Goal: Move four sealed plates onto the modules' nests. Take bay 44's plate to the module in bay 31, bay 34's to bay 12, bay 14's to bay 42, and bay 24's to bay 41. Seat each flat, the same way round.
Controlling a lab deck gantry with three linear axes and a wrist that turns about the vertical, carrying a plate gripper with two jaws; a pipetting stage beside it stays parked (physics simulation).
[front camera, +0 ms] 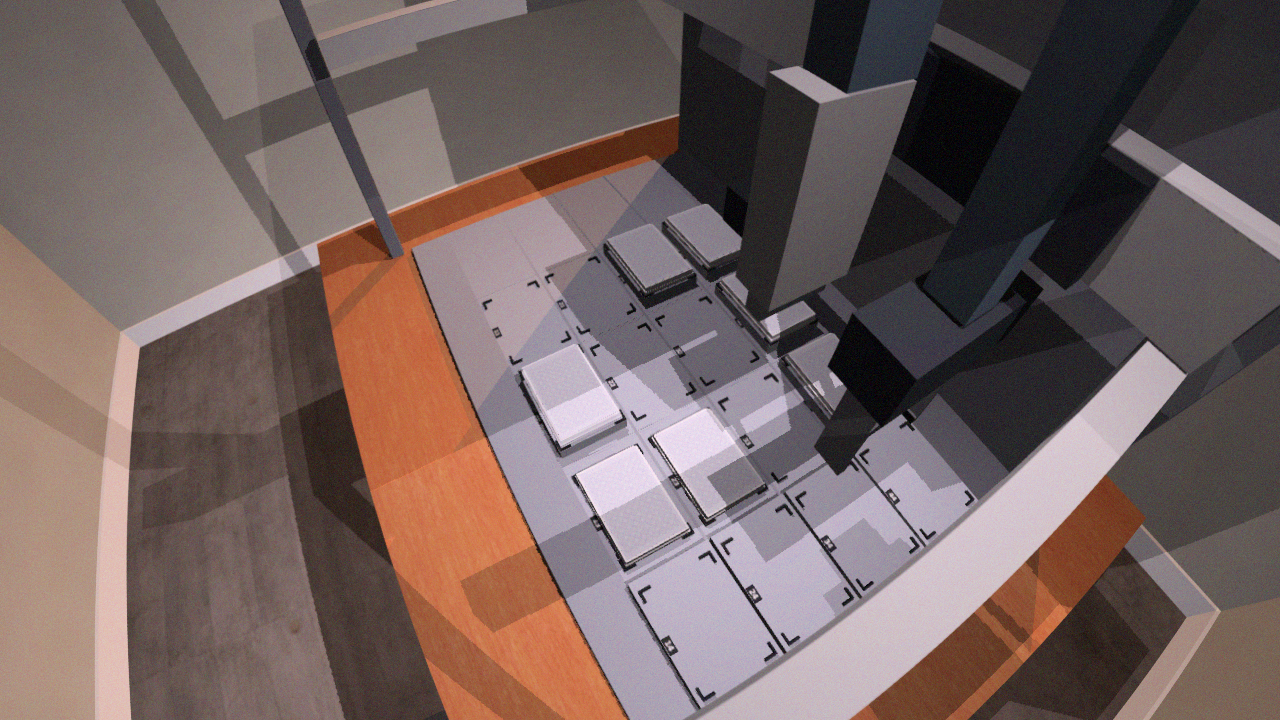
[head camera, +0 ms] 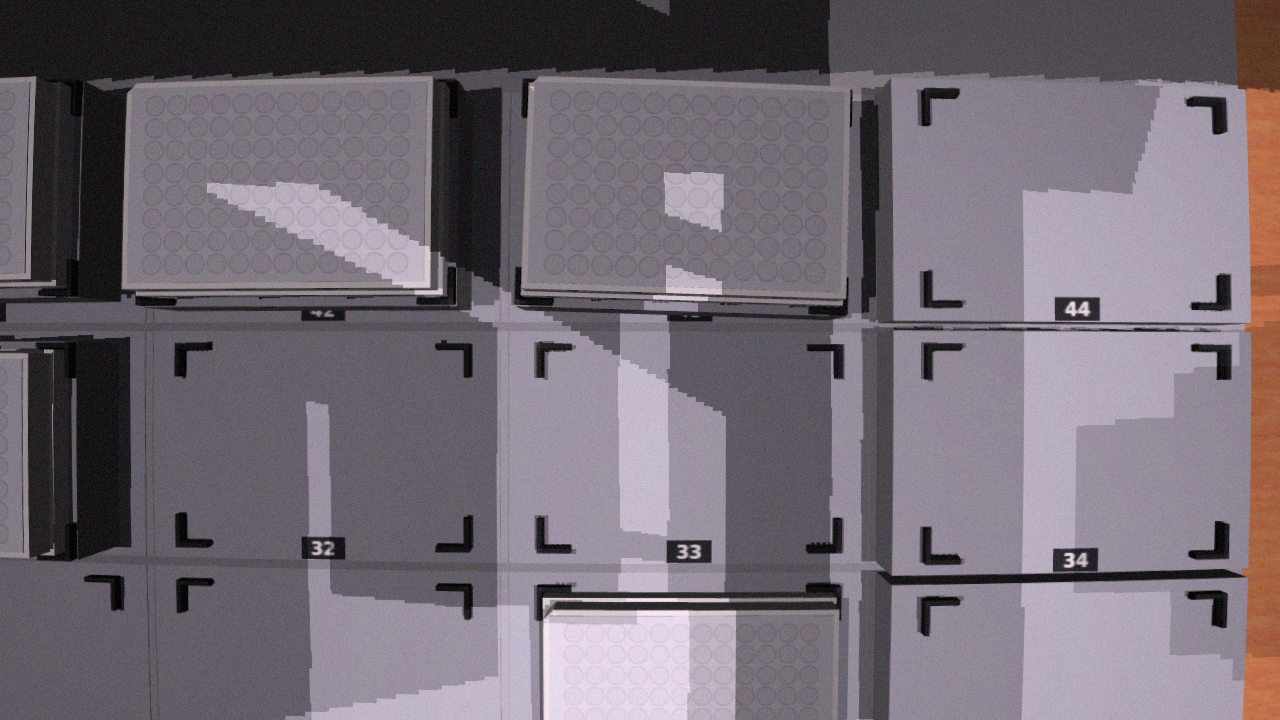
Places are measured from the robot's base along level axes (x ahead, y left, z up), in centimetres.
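Where they show: gripper, fingertip midpoint: (front camera: 867, 432); robot's base, link origin: (front camera: 485, 304).
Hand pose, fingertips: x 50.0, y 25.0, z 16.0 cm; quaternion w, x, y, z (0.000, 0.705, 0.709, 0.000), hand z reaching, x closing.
Note:
Things, the pixels of their top centre, and the offset from my fingertips. "spot": a spot on its surface instead.
- bay 31's module, top centre: (front camera: 648, 253) dz -12.6, dx -43.7, dy +0.7 cm
- bay 12, surface spot: (front camera: 572, 389) spot: dz -12.6, dx -26.9, dy -20.3 cm
- bay 42, surface spot: (head camera: 277, 170) spot: dz -12.6, dx -27.1, dy +11.9 cm
- bay 41, surface spot: (head camera: 13, 179) spot: dz -12.6, dx -38.2, dy +11.7 cm
- Bay 44, surface spot: (head camera: 966, 214) spot: dz -14.5, dx +0.7, dy +10.7 cm
- bay 34, surface spot: (head camera: 966, 447) spot: dz -14.5, dx +0.7, dy +0.9 cm
- bay 24, surface spot: (front camera: 778, 573) spot: dz -14.5, dx +5.2, dy -11.0 cm
- bay 14, surface spot: (front camera: 698, 617) spot: dz -14.5, dx +4.6, dy -21.2 cm
- bay 43, surface spot: (head camera: 684, 179) spot: dz -12.6, dx -11.3, dy +11.4 cm
- bay 23, surface spot: (head camera: 617, 662) spot: dz -14.5, dx -13.9, dy -8.1 cm
- bay 13, surface spot: (front camera: 631, 501) spot: dz -14.5, dx -10.7, dy -20.8 cm
The plate on bay 31's module (front camera: 648, 255) (head camera: 10, 456), the plate at bay 12 (front camera: 572, 389), the plate at bay 42 (front camera: 792, 319) (head camera: 277, 170) and the plate at bay 41 (front camera: 704, 232) (head camera: 13, 179) look flat, with their long sides the same way round. In the head view, parts of bays 31's and 41's plates show at the left edge. Bay 44 (front camera: 921, 479) (head camera: 966, 214) and bay 34 (head camera: 966, 447) hold no plate; bay 24 (front camera: 778, 573) and bay 14 (front camera: 698, 617) hold none either. My gripper (front camera: 875, 433) is open and empty, above the deck near bay 44. It does not show in the head view.
Other plates sit at bay 43 (front camera: 810, 367) (head camera: 684, 179), bay 23 (front camera: 702, 456) (head camera: 617, 662) and bay 13 (front camera: 631, 501). The parked pipetting stage (front camera: 827, 197) hangs over the deck's far side and hides part of bay 42's plate. A pale beam (front camera: 1011, 546) crosses the front right.

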